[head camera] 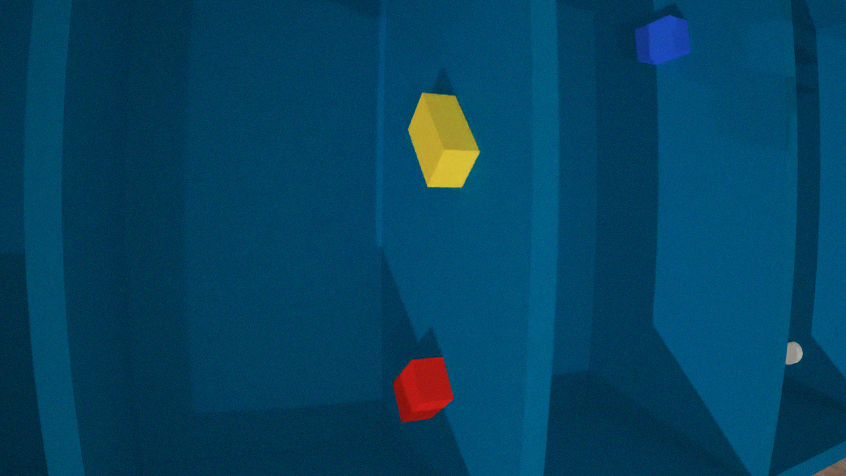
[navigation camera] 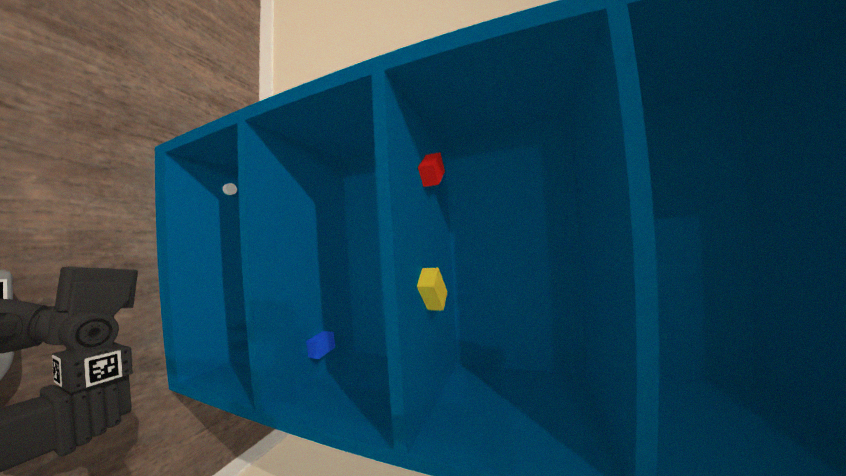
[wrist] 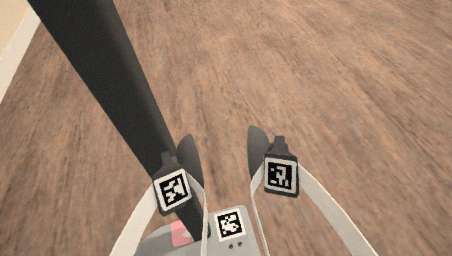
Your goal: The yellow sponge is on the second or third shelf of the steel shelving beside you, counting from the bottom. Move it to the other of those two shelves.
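Places are measured from the robot's base along level axes (x right, y down, z ahead), in millimetres.
Where they show: gripper, between the fingertips: (wrist: 223, 148).
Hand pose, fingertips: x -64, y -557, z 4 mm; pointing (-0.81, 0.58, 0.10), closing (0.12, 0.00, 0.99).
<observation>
Things, the pixels of their top centre, and the offset from my fingertips. Level surfaces: height alone.
- yellow sponge, centre of its top: (head camera: 424, 138) (navigation camera: 441, 289) dx +765, dy -479, dz -53 mm
- second shelf, height of its surface: dy +23 mm
- red block, centre of its top: (head camera: 406, 392) (navigation camera: 439, 168) dx +807, dy -479, dz +279 mm
- blue block, centre of its top: (head camera: 653, 38) (navigation camera: 326, 345) dx +843, dy -22, dz -267 mm
- white round object, centre of its top: (head camera: 788, 353) (navigation camera: 231, 188) dx +820, dy +457, dz +351 mm
The yellow sponge (head camera: 443, 139) (navigation camera: 432, 288) lies on the third shelf from the bottom of the blue shelving (head camera: 541, 177) (navigation camera: 644, 296). Both camera views show the shelving sideways, with its bottom at the right in the head view and at the left in the navigation view. The second shelf (head camera: 721, 207) (navigation camera: 281, 248) is the one with a blue block. My gripper (wrist: 223, 148) is open and empty, with bare floor behind the fingers in the wrist view. In the navigation view my wrist is at the lower left, outside the shelving near its bottom; the fingertips do not show there.
A red block (head camera: 423, 388) (navigation camera: 431, 169) shares the third shelf with the sponge. The blue block (head camera: 663, 40) (navigation camera: 320, 345) is on the second shelf. A white round object (head camera: 793, 352) (navigation camera: 229, 188) is on the lowest shelf. A dark mast (wrist: 107, 75) crosses the wrist view's left side.
</observation>
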